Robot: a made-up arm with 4 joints.
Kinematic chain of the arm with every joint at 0, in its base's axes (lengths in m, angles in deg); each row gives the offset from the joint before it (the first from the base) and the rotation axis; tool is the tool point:
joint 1: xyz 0 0 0.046 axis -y
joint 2: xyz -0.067 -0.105 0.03 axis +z
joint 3: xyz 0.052 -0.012 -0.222 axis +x
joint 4: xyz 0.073 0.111 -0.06 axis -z
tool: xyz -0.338 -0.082 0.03
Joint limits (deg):
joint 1: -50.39..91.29
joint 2: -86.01..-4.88
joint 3: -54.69..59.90
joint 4: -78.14..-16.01
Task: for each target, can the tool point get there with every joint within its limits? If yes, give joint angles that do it. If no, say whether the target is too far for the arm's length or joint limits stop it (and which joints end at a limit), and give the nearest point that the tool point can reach.
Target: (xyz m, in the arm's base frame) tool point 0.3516 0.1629 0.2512
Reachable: no: joint limits stop it (at a limit: joint 1, joint 2, joint 3, joint 4) | nearest point 0.2619 0.0707 -0.0441 | short by 0.322 m
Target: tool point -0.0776 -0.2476 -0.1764
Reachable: yes | joints 52.89 -59.81 -38.98 -62.93
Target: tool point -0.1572 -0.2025 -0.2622
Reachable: yes | joints 10.77 -16.37 21.87 -33.49
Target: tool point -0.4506 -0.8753 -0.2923
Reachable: no: too far | nearest point -0.2562 -0.3636 -0.1463 | short by 0.567 m
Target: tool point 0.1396 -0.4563 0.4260
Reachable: no: joint limits stop it (at a limit: joint 1, joint 2, joint 4) | nearest point 0.1564 -0.3637 0.0967 | short by 0.342 m
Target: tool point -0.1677 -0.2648 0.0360
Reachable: yes | joints -25.90 -11.70 -43.21 -47.02
